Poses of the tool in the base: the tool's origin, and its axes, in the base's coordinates. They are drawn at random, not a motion.
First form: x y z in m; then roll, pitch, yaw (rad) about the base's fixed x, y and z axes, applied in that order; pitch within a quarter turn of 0, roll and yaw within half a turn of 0.
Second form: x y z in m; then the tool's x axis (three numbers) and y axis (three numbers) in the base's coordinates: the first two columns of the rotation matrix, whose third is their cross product. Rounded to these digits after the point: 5 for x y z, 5 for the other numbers.
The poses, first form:
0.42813, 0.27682, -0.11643, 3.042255, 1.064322, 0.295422
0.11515, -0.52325, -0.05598, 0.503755, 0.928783, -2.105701
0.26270, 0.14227, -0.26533, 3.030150, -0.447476, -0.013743
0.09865, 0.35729, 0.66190, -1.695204, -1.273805, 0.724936
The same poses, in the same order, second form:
0.42813, 0.27682, -0.11643, 0.46408, 0.14123, -0.87446, 0.37268, -0.92671, 0.04811
0.11515, -0.52325, -0.05598, -0.30525, -0.51517, -0.80089, 0.55637, -0.77904, 0.28906
0.26270, 0.14227, -0.26533, 0.90146, -0.01239, 0.43269, -0.06177, -0.99304, 0.10026
0.09865, 0.35729, 0.66190, 0.21906, 0.19405, 0.95622, 0.79252, 0.53627, -0.29038

